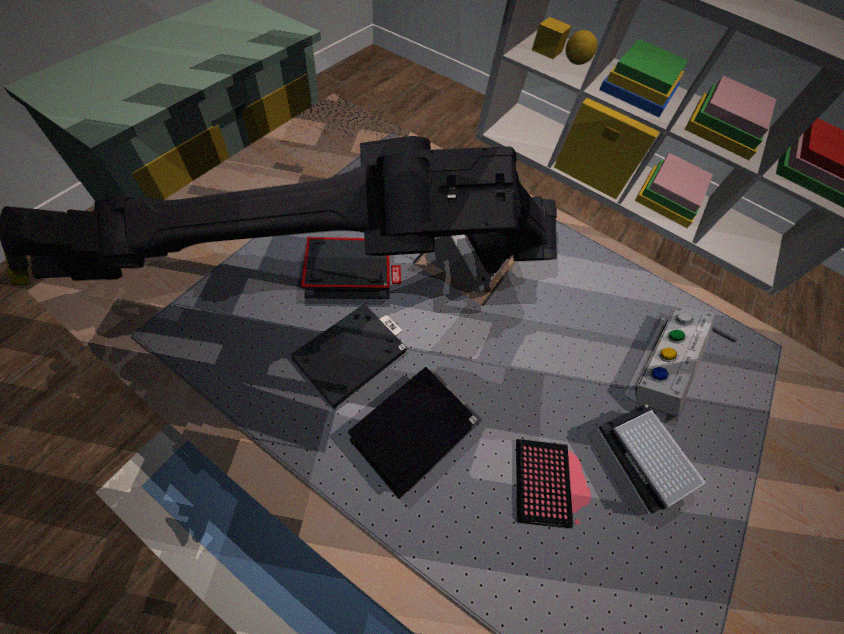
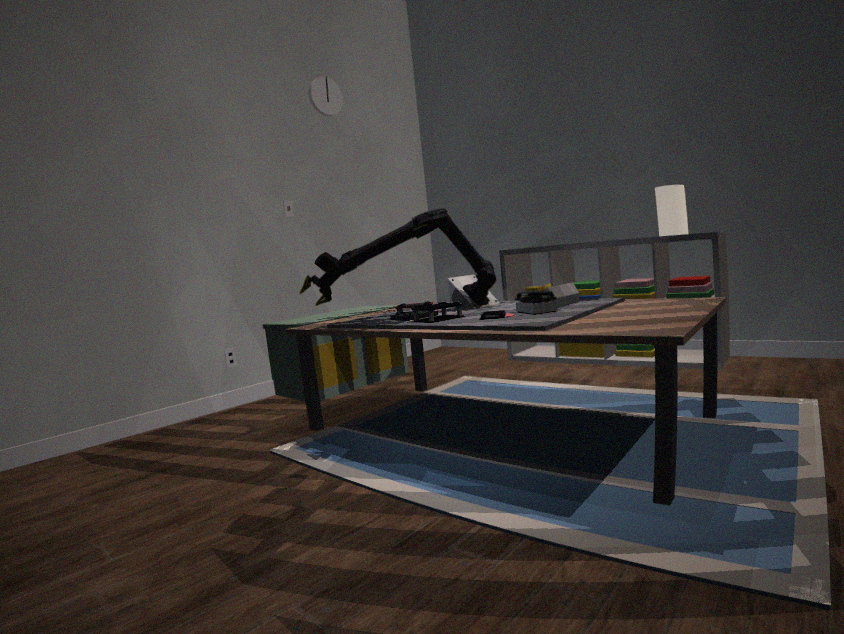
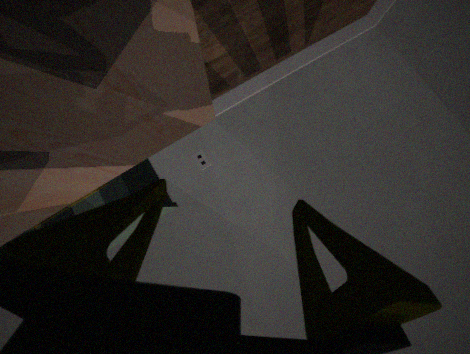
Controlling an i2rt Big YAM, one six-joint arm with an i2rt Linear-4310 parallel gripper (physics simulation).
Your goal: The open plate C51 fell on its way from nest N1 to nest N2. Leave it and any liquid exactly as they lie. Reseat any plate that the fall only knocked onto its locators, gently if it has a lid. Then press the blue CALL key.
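Frame: origin at the arm's base, x right, y down, z ahead, level; metres.
Seen in the pictures: gripper, fingertip midpoint: (image 1: 48,273) (image 2: 308,299) (image 3: 232,196); arm's base, origin of the base link: (image 1: 486,239) (image 2: 475,295).
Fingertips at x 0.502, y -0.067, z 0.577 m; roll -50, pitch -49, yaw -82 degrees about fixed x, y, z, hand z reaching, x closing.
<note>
Offsets run from my fingertips to a thing's top centre. "pt": to the spot under its first point. Level surfaces: height alone.
An open black plate with pink wells {dz -0.234, dx -0.821, dy +0.104 m} (image 1: 543,483) lies flat on the perforated board {dy +0.118 m} (image 1: 614,566). A pink liquid patch {pt dz -0.266, dx -0.875, dy +0.117 m} (image 1: 579,485) spreads from its right side. A white plate {dz -0.350, dx -0.941, dy +0.030 m} (image 1: 658,457) sits over a dark nest {pt dz -0.316, dx -0.907, dy +0.064 m} (image 1: 624,464) at the right, its outline offset from the nest; its exact seating and any lid are hard to tell. The blue key {pt dz -0.494, dx -0.901, dy +0.049 m} (image 1: 659,373) is the lowest of several on a grey key box {dz -0.571, dx -0.930, dy +0.034 m} (image 1: 655,399). Nest N2 {dz -0.223, dx -0.433, dy +0.089 m} (image 1: 349,354) shows no plate on it. My gripper (image 2: 311,297) (image 3: 232,196) is open and empty, raised beyond the table's left end, far from the plates.
A black flat block {dz -0.173, dx -0.605, dy +0.058 m} (image 1: 414,431) lies between N2 and the fallen plate. A red-edged dark stand (image 1: 346,281) is near the arm's base. A tilted whitish panel (image 2: 463,281) stands by the base. A green cabinet (image 1: 170,75) and a shelf unit (image 1: 733,269) stand behind the table.
</note>
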